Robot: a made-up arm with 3 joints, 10 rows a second.
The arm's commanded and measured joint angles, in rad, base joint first. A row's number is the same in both.
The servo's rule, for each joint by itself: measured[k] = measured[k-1] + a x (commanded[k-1-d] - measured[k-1]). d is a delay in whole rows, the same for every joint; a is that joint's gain. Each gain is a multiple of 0.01, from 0.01 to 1. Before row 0 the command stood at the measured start. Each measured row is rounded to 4 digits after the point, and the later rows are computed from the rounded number. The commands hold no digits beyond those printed.
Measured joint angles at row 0:
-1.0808, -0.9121, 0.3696
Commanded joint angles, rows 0 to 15:
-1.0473, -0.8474, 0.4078
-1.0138, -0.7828, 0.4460
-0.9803, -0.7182, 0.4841
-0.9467, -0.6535, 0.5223
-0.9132, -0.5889, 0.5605
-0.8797, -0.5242, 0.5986
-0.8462, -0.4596, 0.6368
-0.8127, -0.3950, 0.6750
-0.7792, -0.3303, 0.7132
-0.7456, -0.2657, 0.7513
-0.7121, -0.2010, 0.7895
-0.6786, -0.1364, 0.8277
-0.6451, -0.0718, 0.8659
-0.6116, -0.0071, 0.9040
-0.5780, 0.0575, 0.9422
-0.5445, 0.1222, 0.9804
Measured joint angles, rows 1 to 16:
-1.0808, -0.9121, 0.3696
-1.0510, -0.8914, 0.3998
-1.0179, -0.8566, 0.4363
-0.9844, -0.8123, 0.4741
-0.9508, -0.7615, 0.5122
-0.9173, -0.7063, 0.5504
-0.8838, -0.6480, 0.5885
-0.8503, -0.5877, 0.6267
-0.8168, -0.5260, 0.6649
-0.7833, -0.4634, 0.7031
-0.7497, -0.4001, 0.7412
-0.7162, -0.3364, 0.7794
-0.6827, -0.2724, 0.8176
-0.6492, -0.2082, 0.8558
-0.6157, -0.1438, 0.8939
-0.5821, -0.0794, 0.9321
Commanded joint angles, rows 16 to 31:
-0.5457, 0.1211, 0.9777
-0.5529, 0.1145, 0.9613
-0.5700, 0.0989, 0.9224
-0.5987, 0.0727, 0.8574
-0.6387, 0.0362, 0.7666
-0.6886, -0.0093, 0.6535
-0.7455, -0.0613, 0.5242
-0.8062, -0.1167, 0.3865
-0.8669, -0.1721, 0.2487
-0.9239, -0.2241, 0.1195
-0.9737, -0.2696, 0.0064
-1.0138, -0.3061, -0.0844
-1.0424, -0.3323, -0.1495
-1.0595, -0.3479, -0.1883
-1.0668, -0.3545, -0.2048
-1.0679, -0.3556, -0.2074
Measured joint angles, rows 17 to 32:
-0.5486, -0.0149, 0.9703
-0.5460, 0.0286, 0.9761
-0.5521, 0.0561, 0.9644
-0.5680, 0.0698, 0.9312
-0.5953, 0.0707, 0.8729
-0.6339, 0.0597, 0.7889
-0.6826, 0.0376, 0.6819
-0.7386, 0.0060, 0.5573
-0.7988, -0.0333, 0.4224
-0.8594, -0.0777, 0.2852
-0.9168, -0.1245, 0.1543
-0.9674, -0.1709, 0.0375
-1.0087, -0.2142, -0.0588
-1.0387, -0.2520, -0.1305
-1.0572, -0.2827, -0.1762
-1.0657, -0.3057, -0.1988

